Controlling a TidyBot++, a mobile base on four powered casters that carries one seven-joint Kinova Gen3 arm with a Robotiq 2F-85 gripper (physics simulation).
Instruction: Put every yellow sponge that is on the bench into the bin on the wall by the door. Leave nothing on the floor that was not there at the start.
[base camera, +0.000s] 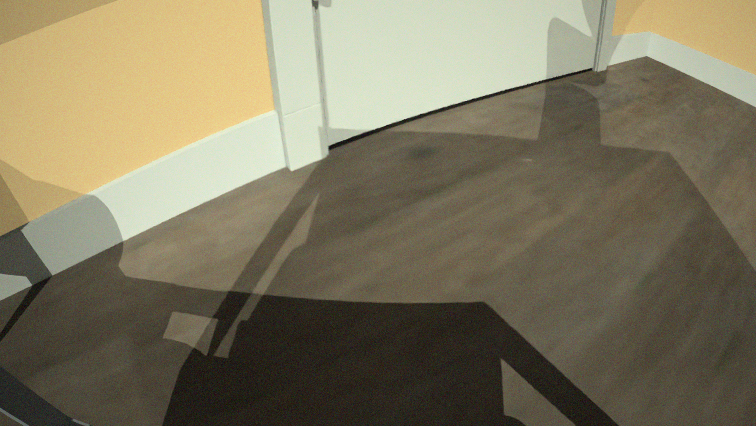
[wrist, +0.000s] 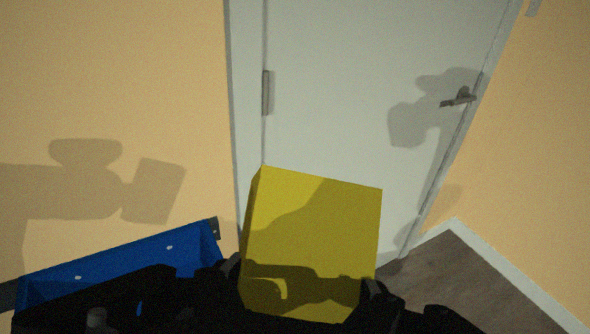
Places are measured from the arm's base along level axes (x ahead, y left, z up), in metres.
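Where they show: gripper, fingertip midpoint: (wrist: 299, 279).
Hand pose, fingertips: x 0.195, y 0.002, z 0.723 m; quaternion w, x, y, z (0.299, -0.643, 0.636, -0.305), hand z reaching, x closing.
Observation:
Each offset is from my fingertips to the centre of the thing. "*": to the spot under its first point. Level surfaces: height alone.
A yellow sponge {0.004 m back, 0.001 m left, 0.008 m up} (wrist: 312, 225) is held between the fingers of my gripper (wrist: 299, 279), at the lower middle of the wrist view. The gripper is shut on it. A blue bin {* 0.248 m ahead, 0.386 m left, 0.416 m down} (wrist: 125, 252) is at the lower left of the wrist view, on the wall left of the door; the dark gripper parts hide its lower part. The sponge is to the right of the bin in that view, not seen inside it. The bench does not show in either view. Neither gripper nor sponge shows in the base camera view.
A pale door (base camera: 449, 52) (wrist: 350, 90) with a lever handle {* 0.779 m ahead, 0.396 m right, 0.188 m down} (wrist: 457, 100) stands beside the orange wall (base camera: 158, 79) (wrist: 125, 75). A white baseboard (base camera: 201, 153) runs along the wall. Shadows of the arm and base fall on the wall, door and brown floor {1.120 m down} (base camera: 449, 238).

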